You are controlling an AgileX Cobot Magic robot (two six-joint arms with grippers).
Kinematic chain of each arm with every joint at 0, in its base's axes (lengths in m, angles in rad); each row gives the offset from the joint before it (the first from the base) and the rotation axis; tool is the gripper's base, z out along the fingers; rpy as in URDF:
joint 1: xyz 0 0 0.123 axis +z
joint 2: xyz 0 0 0 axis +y
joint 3: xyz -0.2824 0 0.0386 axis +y
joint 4: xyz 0.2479 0 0.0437 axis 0.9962 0 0.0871
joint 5: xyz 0 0 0 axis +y
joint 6: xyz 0.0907 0 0.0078 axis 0.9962 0 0.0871
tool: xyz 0 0 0 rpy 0 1.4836 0
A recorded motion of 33 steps. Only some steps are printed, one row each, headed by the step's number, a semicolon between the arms.
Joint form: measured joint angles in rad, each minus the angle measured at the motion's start. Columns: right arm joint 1, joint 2, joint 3, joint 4, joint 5, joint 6; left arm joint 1, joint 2, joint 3, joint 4, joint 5, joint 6.
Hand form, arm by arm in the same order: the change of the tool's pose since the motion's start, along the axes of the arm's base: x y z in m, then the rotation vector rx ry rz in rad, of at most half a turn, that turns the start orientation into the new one. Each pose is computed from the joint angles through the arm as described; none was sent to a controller.
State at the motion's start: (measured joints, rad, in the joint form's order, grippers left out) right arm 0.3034 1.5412 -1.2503 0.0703 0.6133 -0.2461; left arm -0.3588 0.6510 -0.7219 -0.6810 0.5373 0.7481
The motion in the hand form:
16: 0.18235 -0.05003 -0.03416 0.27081 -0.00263 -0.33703; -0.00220 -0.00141 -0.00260 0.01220 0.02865 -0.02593
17: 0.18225 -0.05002 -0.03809 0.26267 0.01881 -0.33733; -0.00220 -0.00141 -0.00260 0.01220 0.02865 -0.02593
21: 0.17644 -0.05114 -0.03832 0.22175 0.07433 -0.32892; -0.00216 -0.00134 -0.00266 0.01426 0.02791 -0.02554
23: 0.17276 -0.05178 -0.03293 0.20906 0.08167 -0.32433; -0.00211 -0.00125 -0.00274 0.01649 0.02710 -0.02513
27: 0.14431 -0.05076 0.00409 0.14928 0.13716 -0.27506; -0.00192 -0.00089 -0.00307 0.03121 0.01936 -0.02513
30: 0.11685 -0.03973 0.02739 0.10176 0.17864 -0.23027; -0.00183 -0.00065 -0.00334 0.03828 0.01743 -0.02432
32: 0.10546 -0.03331 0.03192 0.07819 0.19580 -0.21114; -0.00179 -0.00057 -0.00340 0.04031 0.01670 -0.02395
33: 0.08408 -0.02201 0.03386 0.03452 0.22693 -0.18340; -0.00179 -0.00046 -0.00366 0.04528 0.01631 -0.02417
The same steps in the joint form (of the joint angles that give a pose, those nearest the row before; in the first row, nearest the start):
16: -0.2190 0.6356 -0.7686 0.1555 0.0645 0.1535; 0.0001 0.0000 0.0000 -0.0035 0.0405 0.0009
17: -0.2190 0.6418 -0.7699 0.1510 0.0822 0.1559; 0.0001 0.0000 0.0000 -0.0035 0.0405 0.0009
21: -0.2191 0.6339 -0.7719 0.1234 0.1555 0.1569; -0.0001 0.0000 0.0000 -0.0010 0.0404 0.0006
23: -0.2191 0.6202 -0.7719 0.1136 0.1795 0.1557; 0.0001 0.0000 0.0000 0.0011 0.0405 0.0010
27: -0.2117 0.5244 -0.7719 0.0889 0.3438 0.1269; -0.0001 0.0000 0.0000 0.0120 0.0403 0.0073
30: -0.1782 0.4397 -0.7389 0.0601 0.4447 0.1210; 0.0000 0.0000 0.0000 0.0192 0.0411 0.0074
32: -0.1576 0.4052 -0.7077 0.0434 0.4692 0.1210; 0.0000 0.0000 0.0000 0.0213 0.0412 0.0075
33: -0.1169 0.3391 -0.6232 0.0081 0.4900 0.1290; -0.0001 0.0000 0.0000 0.0262 0.0428 0.0074

